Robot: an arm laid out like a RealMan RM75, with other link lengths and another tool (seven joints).
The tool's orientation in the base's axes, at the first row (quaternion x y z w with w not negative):
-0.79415, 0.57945, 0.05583, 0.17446
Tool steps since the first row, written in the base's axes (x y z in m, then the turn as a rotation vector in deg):
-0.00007, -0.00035, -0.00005, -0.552, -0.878, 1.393
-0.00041, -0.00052, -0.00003, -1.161, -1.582, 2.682
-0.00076, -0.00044, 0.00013, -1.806, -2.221, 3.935
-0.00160, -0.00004, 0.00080, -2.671, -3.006, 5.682
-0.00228, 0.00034, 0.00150, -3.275, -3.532, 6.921
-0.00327, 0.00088, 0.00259, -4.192, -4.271, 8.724
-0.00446, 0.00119, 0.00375, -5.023, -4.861, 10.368
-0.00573, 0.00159, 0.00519, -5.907, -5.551, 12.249
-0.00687, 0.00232, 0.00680, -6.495, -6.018, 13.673
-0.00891, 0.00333, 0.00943, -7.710, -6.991, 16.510
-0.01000, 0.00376, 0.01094, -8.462, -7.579, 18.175
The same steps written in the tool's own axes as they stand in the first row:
0.00031, 0.00017, -0.00008, 0.208, 0.458, -1.662
0.00035, 0.00053, -0.00020, 0.271, 0.945, -3.175
0.00011, 0.00080, -0.00036, 0.274, 1.456, -4.635
-0.00071, 0.00134, -0.00094, 0.195, 2.108, -6.631
-0.00148, 0.00173, -0.00154, 0.114, 2.553, -8.036
-0.00260, 0.00229, -0.00249, -0.041, 3.230, -10.074
-0.00360, 0.00308, -0.00360, -0.255, 3.819, -11.904
-0.00479, 0.00386, -0.00495, -0.465, 4.435, -13.995
-0.00628, 0.00439, -0.00633, -0.648, 4.811, -15.550
-0.00861, 0.00548, -0.00867, -0.989, 5.610, -18.667
-0.00979, 0.00607, -0.01006, -1.185, 6.121, -20.506

